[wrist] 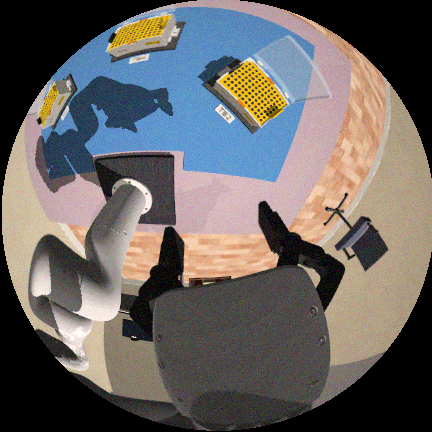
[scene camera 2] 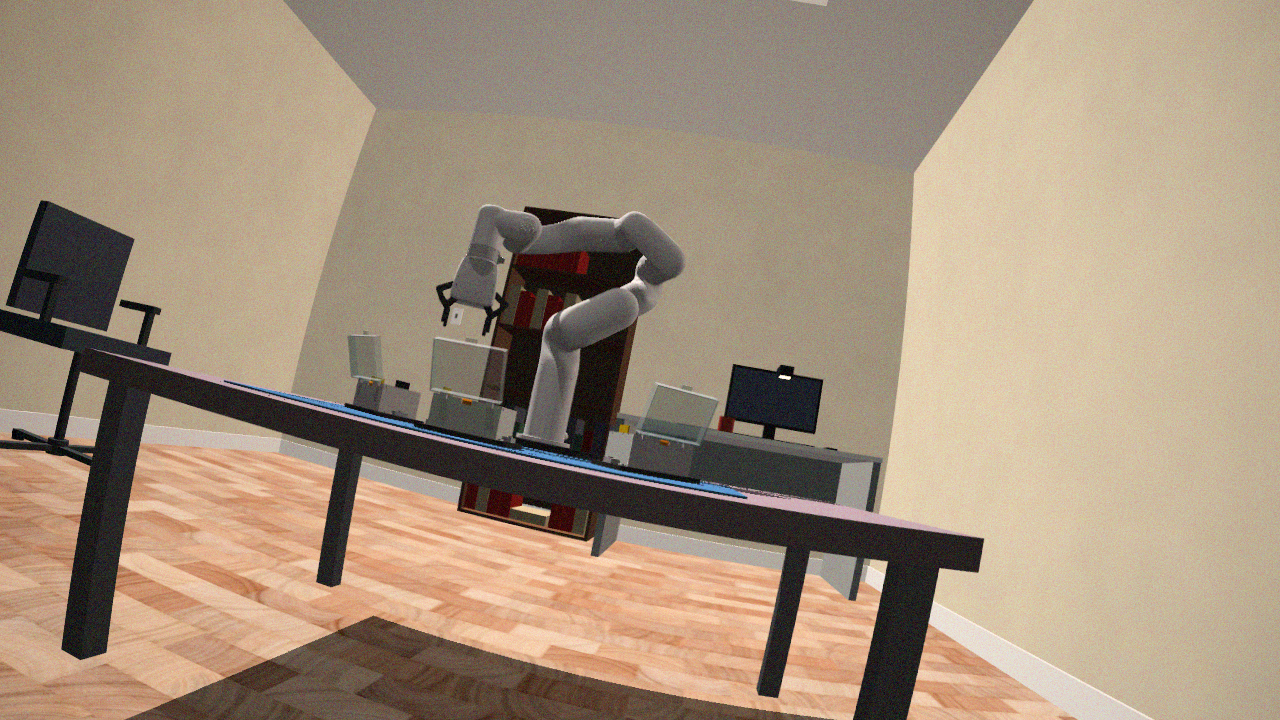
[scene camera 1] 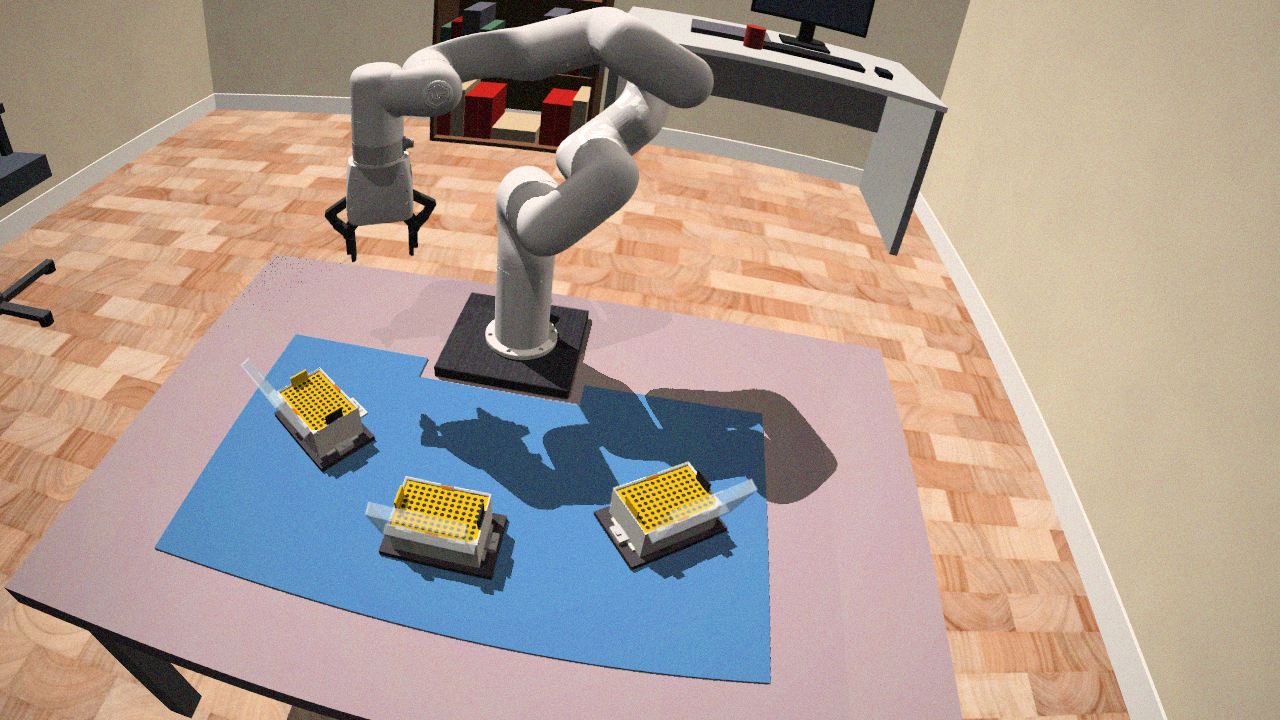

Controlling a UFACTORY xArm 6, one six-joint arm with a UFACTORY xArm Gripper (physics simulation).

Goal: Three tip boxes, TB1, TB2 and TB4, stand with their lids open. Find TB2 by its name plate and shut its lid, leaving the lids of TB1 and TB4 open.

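Places are measured from the arm's base along level axes (x right, y ahead, z up), in metres.
Pixels of known places: gripper, fingertip midpoint: point(wrist: 216, 223) point(scene camera 2: 464, 330) point(scene camera 1: 382, 254); arm's base at its link origin: point(wrist: 131, 196) point(scene camera 2: 542, 442) point(scene camera 1: 521, 337).
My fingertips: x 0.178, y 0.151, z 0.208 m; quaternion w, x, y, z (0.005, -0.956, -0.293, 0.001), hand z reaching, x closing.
Ahead of a thing's pixels: the offset from my fingertips to its middle. "*": to the spot under its first point. Level surfaces: height alone.
TB2 @(dz -0.159, dx +0.033, dy +0.175 m) point(scene camera 1: 317, 400) point(scene camera 2: 399, 400) point(wrist: 252, 92), a pale box with a yellow tip rack, stands at the left of the mat in scene camera 1. Its name plate @(* dz -0.221, dx +0.006, dy +0.113 m) point(wrist: 224, 113) reads TB2 in the wrist view. Its clear lid @(dz -0.119, dx +0.060, dy +0.236 m) point(scene camera 1: 260, 385) point(scene camera 2: 365, 356) point(wrist: 295, 70) stands open, tilted outward. The middle box @(dz -0.190, dx -0.235, dy +0.263 m) point(scene camera 1: 443, 510) point(scene camera 2: 465, 419) point(wrist: 142, 37) and the right box @(dz -0.190, dx -0.495, dy +0.127 m) point(scene camera 1: 666, 497) point(scene camera 2: 664, 454) point(wrist: 54, 104) also have open lids; their plates are too blurred to read surely. My gripper point(scene camera 1: 383, 255) point(scene camera 2: 465, 327) point(wrist: 216, 223) is open and empty, high beyond the table's back edge, away from TB2.
The boxes stand on a blue mat @(dz -0.223 m) point(scene camera 1: 268, 528) point(wrist: 200, 145) on the pink table @(dz -0.226 m) point(scene camera 1: 841, 582). The arm's dark base plate point(scene camera 1: 465, 349) point(wrist: 162, 200) is at the back, right of TB2 in scene camera 1. The arm's shadow falls across the mat. A desk point(scene camera 1: 904, 170) stands behind.
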